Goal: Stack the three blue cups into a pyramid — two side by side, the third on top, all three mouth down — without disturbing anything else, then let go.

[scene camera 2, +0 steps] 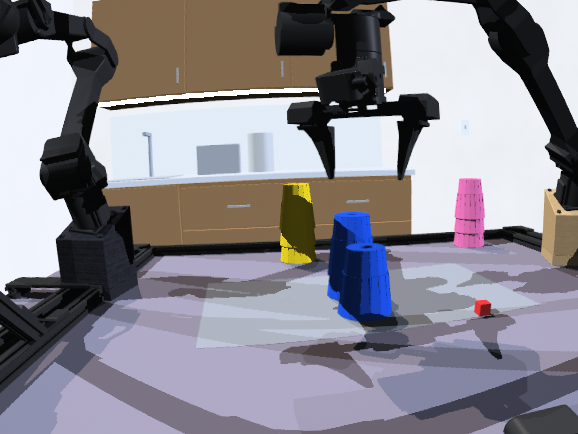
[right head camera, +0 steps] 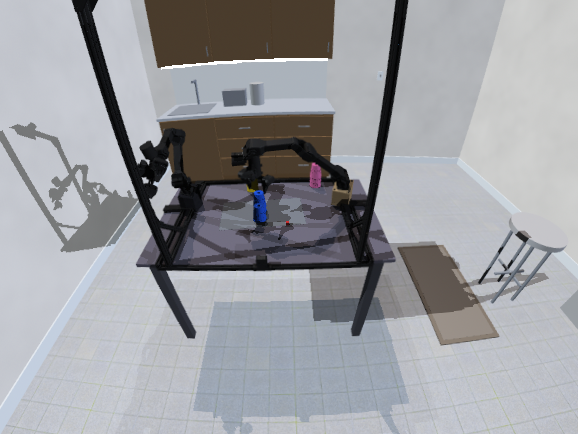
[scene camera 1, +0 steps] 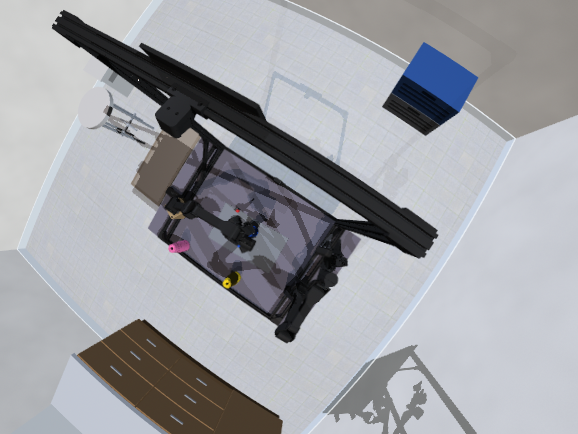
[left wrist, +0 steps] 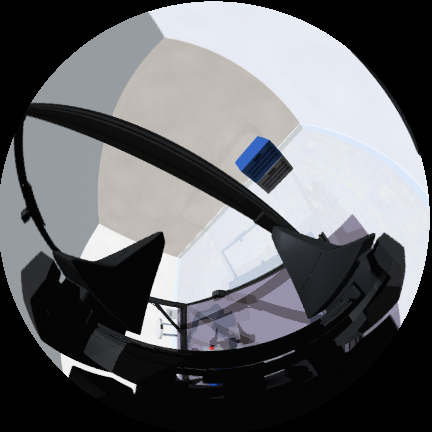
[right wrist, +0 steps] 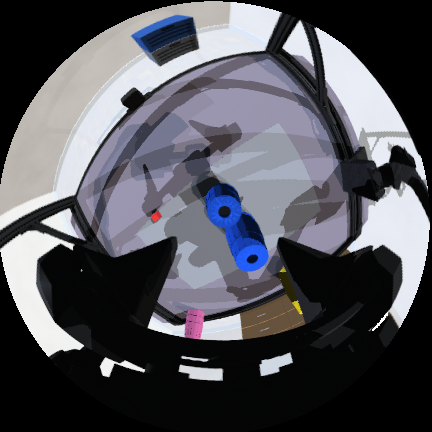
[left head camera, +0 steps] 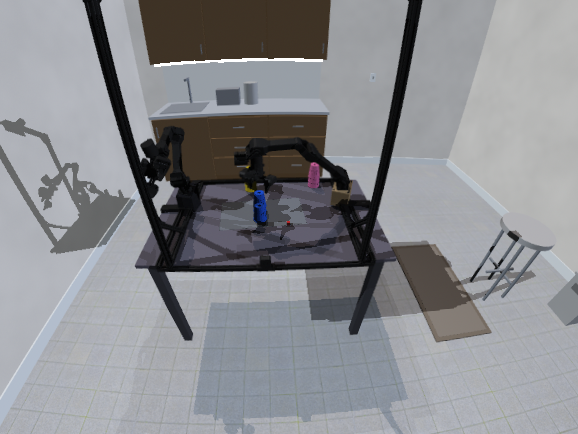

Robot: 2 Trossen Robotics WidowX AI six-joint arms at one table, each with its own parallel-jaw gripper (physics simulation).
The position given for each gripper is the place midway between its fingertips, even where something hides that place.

Observation:
In view: the left gripper (left wrist: 219, 234), the right gripper (scene camera 2: 365, 179), a blue cup (scene camera 2: 365, 295), a blue cup (scene camera 2: 349, 228) and a pale mat (right wrist: 272, 183).
The right gripper also shows in the right wrist view (right wrist: 228, 242).

